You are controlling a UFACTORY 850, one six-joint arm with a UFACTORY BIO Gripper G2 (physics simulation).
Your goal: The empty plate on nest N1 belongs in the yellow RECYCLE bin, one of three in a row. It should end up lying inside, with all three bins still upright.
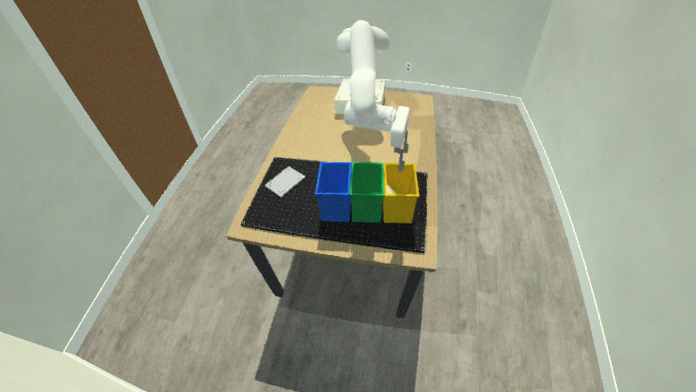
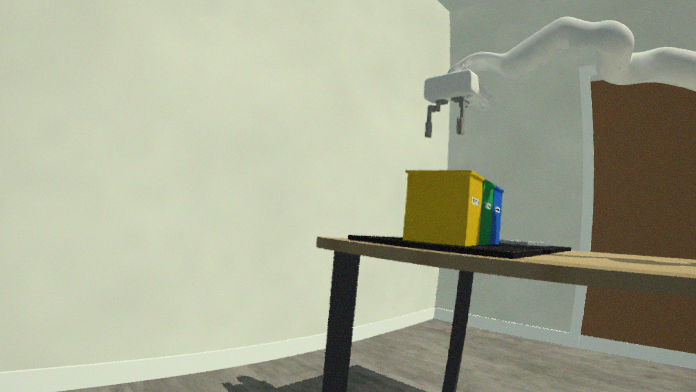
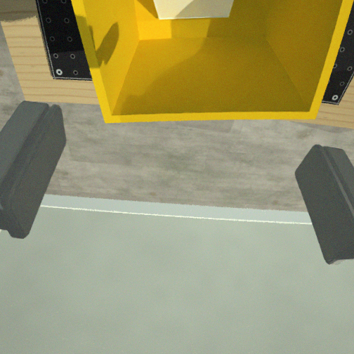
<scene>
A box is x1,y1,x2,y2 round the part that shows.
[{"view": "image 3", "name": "my gripper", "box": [0,100,353,263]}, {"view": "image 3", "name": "yellow bin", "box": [71,0,352,122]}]
</scene>
